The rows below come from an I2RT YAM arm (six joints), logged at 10 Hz.
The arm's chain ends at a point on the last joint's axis. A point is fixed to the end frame.
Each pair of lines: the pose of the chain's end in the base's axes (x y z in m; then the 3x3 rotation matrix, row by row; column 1 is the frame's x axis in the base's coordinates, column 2 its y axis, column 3 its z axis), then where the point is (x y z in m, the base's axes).
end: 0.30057 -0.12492 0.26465; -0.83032 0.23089 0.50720; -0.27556 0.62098 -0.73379; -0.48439 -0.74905 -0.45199
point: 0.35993 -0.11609 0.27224
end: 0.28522 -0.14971 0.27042; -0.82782 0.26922 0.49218; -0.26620 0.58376 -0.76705; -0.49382 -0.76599 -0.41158
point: 0.34466 -0.14258 0.27912
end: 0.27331 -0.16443 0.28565; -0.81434 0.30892 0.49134; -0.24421 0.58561 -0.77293; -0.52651 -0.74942 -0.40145
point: 0.33252 -0.15861 0.29659
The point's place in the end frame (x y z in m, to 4 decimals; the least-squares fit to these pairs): -0.0554 0.0135 0.0202
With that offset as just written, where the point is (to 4 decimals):
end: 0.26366 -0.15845 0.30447; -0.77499 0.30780 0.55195; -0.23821 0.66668 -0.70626; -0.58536 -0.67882 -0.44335
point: 0.3219 -0.1505 0.3188
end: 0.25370 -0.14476 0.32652; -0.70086 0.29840 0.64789; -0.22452 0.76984 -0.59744; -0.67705 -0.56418 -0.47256
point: 0.3096 -0.1340 0.3469
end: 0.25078 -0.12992 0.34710; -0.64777 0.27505 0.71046; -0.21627 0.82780 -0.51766; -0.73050 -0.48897 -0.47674
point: 0.3047 -0.1172 0.3713
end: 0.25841 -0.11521 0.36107; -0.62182 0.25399 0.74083; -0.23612 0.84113 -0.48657; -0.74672 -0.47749 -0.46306
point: 0.3113 -0.1006 0.3866
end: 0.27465 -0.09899 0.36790; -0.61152 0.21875 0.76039; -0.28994 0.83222 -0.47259; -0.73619 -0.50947 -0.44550
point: 0.3268 -0.0812 0.3928
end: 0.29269 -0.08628 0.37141; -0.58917 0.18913 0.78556; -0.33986 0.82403 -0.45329; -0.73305 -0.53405 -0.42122
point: 0.3438 -0.0655 0.3963
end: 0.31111 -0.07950 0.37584; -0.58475 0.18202 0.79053; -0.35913 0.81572 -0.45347; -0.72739 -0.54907 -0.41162
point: 0.3619 -0.0578 0.4004
